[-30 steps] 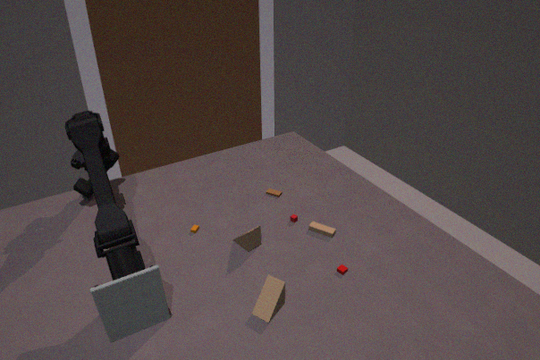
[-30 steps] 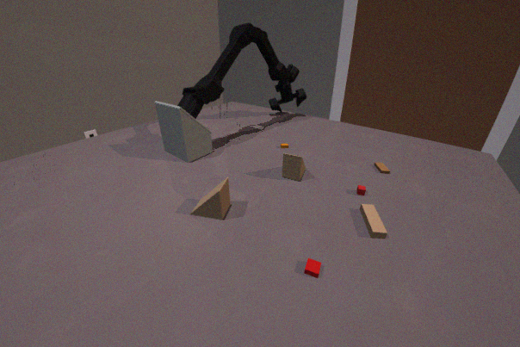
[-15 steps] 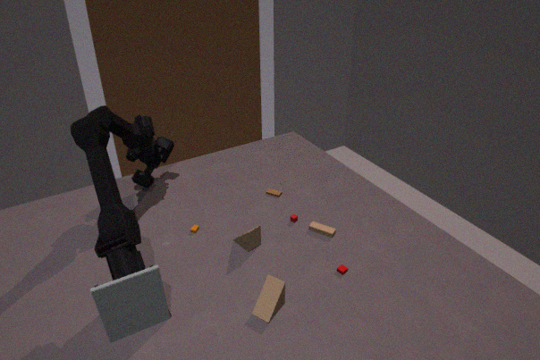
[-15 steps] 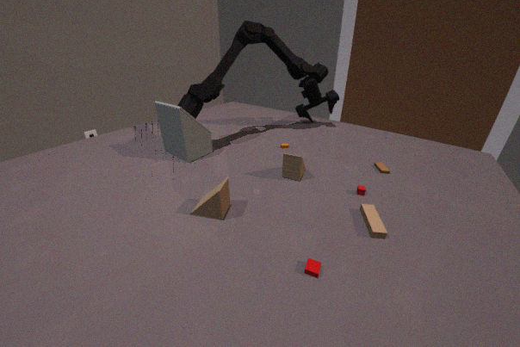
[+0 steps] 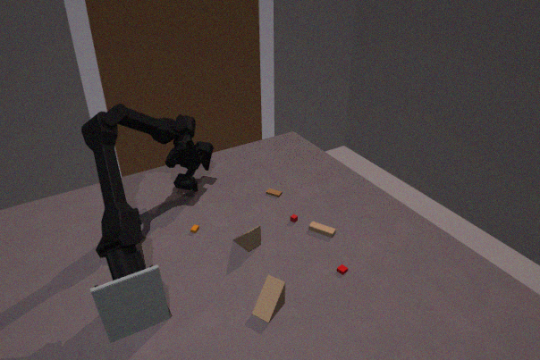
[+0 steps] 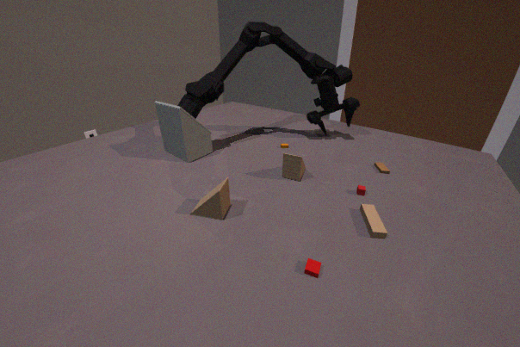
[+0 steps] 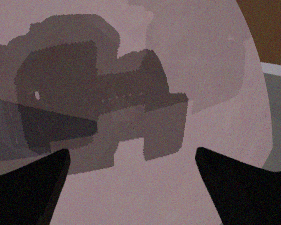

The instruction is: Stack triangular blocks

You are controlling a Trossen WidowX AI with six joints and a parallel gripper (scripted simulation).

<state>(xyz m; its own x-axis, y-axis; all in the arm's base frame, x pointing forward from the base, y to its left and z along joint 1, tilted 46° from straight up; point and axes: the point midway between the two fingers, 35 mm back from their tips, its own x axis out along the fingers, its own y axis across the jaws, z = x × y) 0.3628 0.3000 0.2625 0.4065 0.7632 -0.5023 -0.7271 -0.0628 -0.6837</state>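
Right now my gripper tip is 13 cm past the small orange block, 20 cm to the left of it and 2 cm above it. From my gripper tip the other things lie so: small tan tile: 17 cm ahead, 18 cm to the right, 2 cm below; then flat tan plank: 17 cm ahead, 43 cm to the right, 2 cm below.
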